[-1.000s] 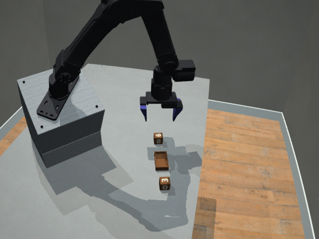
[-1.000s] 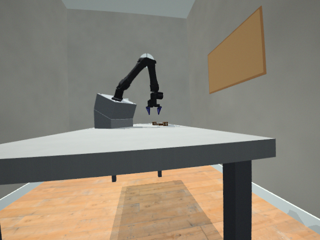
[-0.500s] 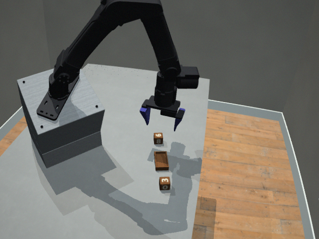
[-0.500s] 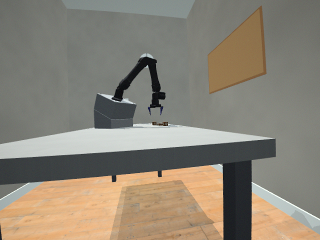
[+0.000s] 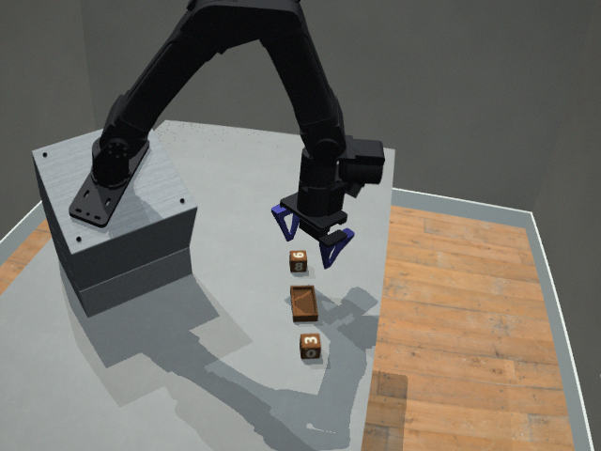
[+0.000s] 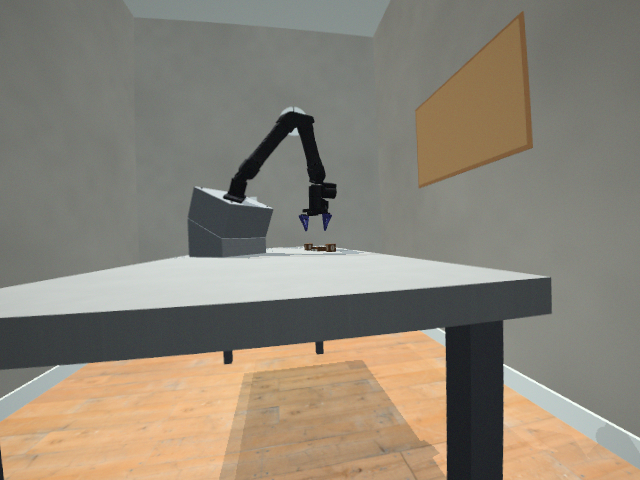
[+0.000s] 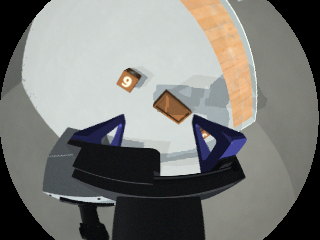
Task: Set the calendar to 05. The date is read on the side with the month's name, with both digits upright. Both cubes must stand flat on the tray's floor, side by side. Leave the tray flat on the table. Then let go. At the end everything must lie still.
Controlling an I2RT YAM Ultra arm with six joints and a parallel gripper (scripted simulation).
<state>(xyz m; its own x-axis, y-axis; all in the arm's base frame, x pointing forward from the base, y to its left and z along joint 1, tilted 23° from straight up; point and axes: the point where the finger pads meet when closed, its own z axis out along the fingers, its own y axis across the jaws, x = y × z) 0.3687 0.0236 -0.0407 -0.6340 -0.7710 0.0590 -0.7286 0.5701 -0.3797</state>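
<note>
The brown wooden cube is 2 cm ahead of my hand, 15 cm to the right of it and 8 cm below it. Round my hand: brown tray 5 cm to the right, 9 cm below.
</note>
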